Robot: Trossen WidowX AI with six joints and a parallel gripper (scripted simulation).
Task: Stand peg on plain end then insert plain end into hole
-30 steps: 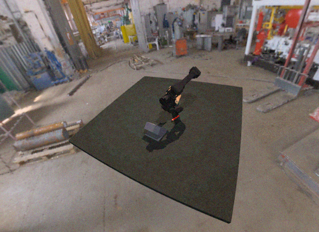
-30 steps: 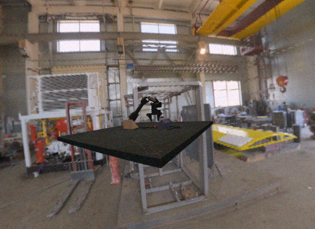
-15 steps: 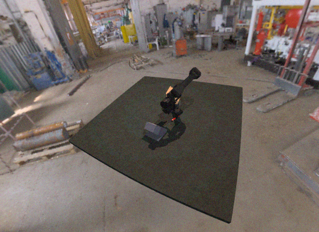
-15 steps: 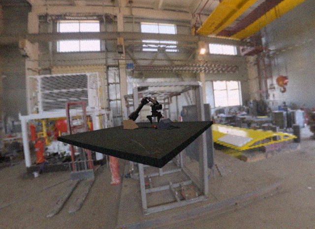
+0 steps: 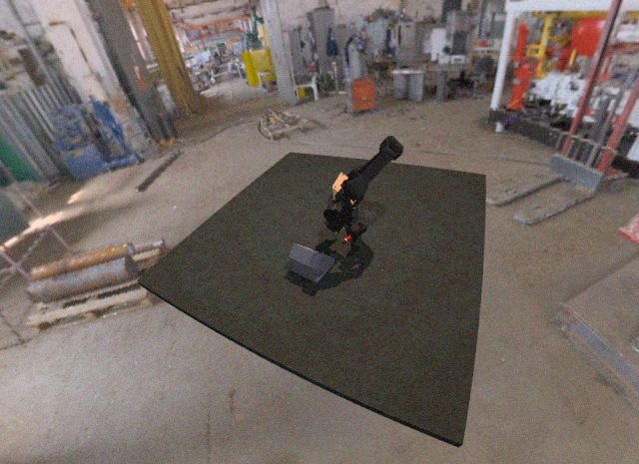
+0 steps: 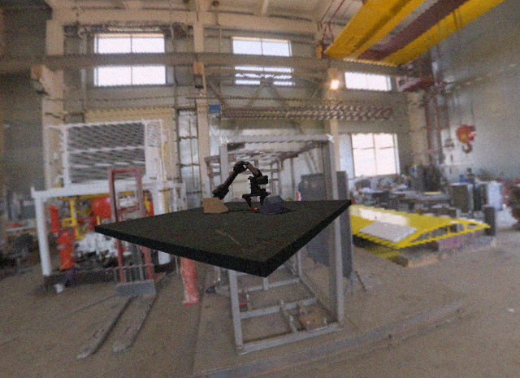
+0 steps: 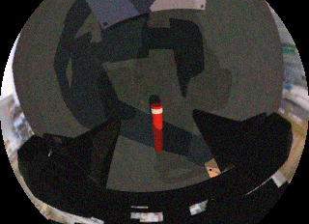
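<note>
The red peg is 1 cm behind my gripper tip, 1 cm to the left of it and 1 cm below it. Round my gripper tip: grey sloped panel 16 cm ahead, 8 cm to the right, 2 cm above.
</note>
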